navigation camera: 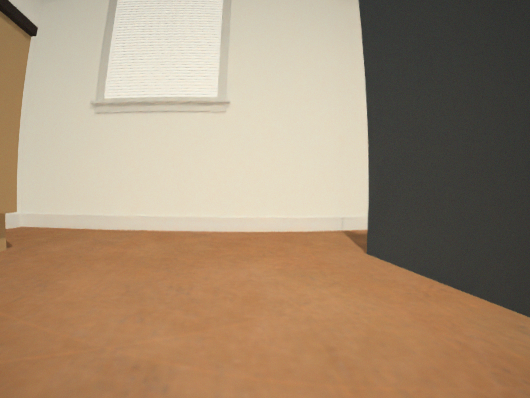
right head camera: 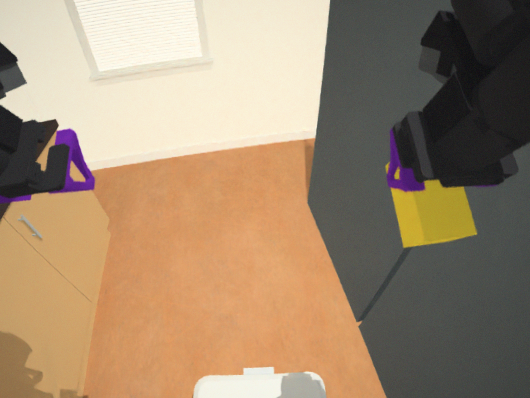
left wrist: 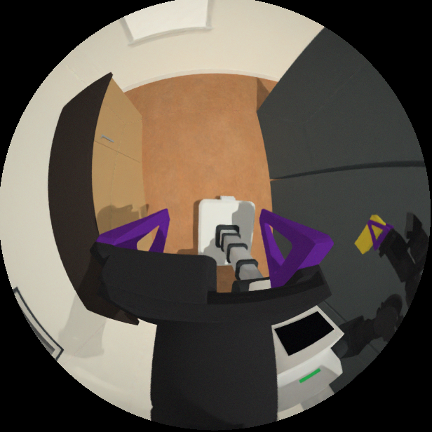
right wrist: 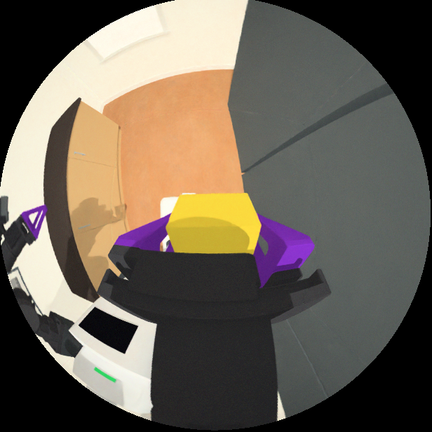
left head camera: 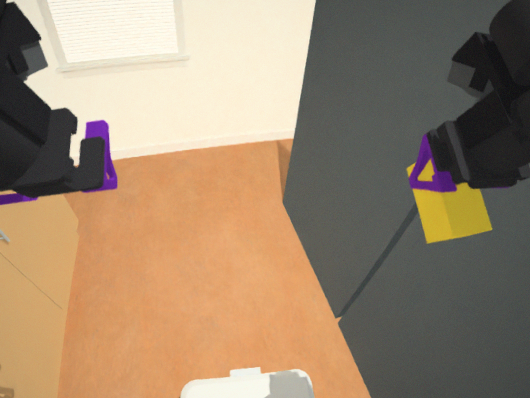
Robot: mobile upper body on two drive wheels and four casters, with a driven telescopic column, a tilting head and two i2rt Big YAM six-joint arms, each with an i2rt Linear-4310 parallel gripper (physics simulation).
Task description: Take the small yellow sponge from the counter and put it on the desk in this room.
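Frame: origin at the left arm's base, x up, y right, z ahead, level; centimetres.
Where they show: left gripper, fingertip midpoint: point(right head camera: 61, 189) point(left head camera: 75, 188); right gripper, fingertip midpoint: point(right head camera: 412, 180) point(left head camera: 429, 182).
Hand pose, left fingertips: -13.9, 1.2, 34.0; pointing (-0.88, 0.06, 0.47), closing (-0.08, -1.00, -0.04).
After its pixels a point has its place, as x, y, z.
The yellow sponge point(left head camera: 457, 215) {-12.8, 43.7, 26.1} point(right head camera: 445, 212) {-12.5, 45.4, 26.5} point(right wrist: 215, 207) point(left wrist: 364, 242) is a block held in the air between the purple fingers of my right gripper point(left head camera: 465, 192) point(right head camera: 440, 190) point(right wrist: 213, 212), which is shut on it. It hangs in front of a tall dark grey surface. My left gripper point(left head camera: 60, 192) {-13.9, 1.2, 34.0} point(right head camera: 47, 192) {-13.9, 1.2, 34.0} point(left wrist: 214, 213) is open, with its fingers wide apart and no object between them. The counter point(left wrist: 70, 165) point(right wrist: 56, 175), dark-topped over tan cabinets, stands at the left of both wrist views. I cannot make out a desk in these views.
The tall dark grey surface point(left head camera: 390, 125) {-33.7, 71.7, 81.1} point(right head camera: 400, 100) {-29.2, 70.9, 86.1} point(left wrist: 350, 125) point(right wrist: 325, 200) point(navigation camera: 450, 125) {-99.9, 68.3, 102.1} runs along the right side. Orange-brown floor point(left head camera: 185, 260) {-141.0, -7.9, 104.4} point(navigation camera: 225, 310) {-141.0, 13.9, 89.5} lies between it and the tan cabinets point(right head camera: 55, 260) {-89.4, -67.0, 71.6}. A wall with a window point(navigation camera: 162, 50) {-21.8, -50.9, 214.7} stands ahead. My white base point(left head camera: 225, 387) {-115.0, 14.1, 28.1} shows below.
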